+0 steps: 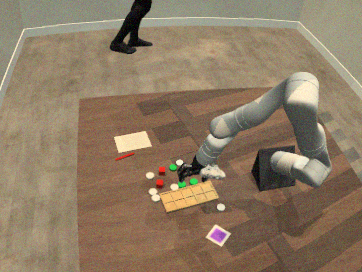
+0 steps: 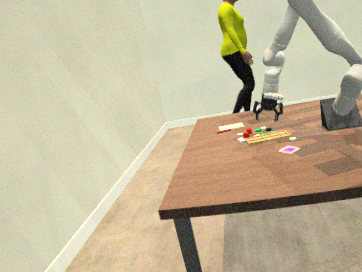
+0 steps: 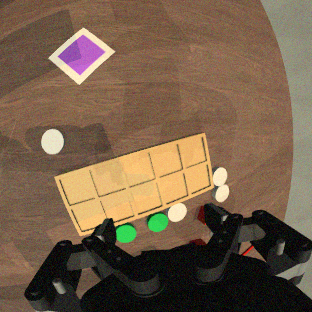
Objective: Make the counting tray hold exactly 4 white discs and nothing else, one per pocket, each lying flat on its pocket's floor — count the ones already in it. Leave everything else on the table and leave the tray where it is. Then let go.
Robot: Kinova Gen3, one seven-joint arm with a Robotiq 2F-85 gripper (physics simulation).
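The wooden counting tray (image 1: pixel 189 196) (image 2: pixel 268 138) (image 3: pixel 142 172) lies flat, its visible pockets empty. My gripper (image 1: pixel 192 177) (image 2: pixel 267 120) (image 3: pixel 159 221) is open and empty, above the table near the tray's long edge. A white disc (image 1: pixel 174 187) (image 3: pixel 177 212) and two green discs, one (image 1: pixel 182 184) (image 3: pixel 158 222) and another (image 1: pixel 194 181) (image 3: pixel 126 233), lie along that edge. Two white discs, one (image 1: pixel 153 191) (image 3: pixel 220 176) and another (image 1: pixel 156 198) (image 3: pixel 221 193), lie by one short end. Another white disc (image 1: pixel 221 207) (image 2: pixel 292 138) (image 3: pixel 52 141) lies apart beyond the other end.
Further white discs (image 1: pixel 150 175) (image 1: pixel 180 163), a green disc (image 1: pixel 173 167) and two red cubes (image 1: pixel 162 170) (image 1: pixel 160 183) lie beyond the tray. A dark disc (image 2: pixel 268 129) lies below the gripper. A purple-centred card (image 1: pixel 218 235) (image 3: pixel 81 56), paper (image 1: pixel 132 142) and red pen (image 1: pixel 124 156) also lie there.
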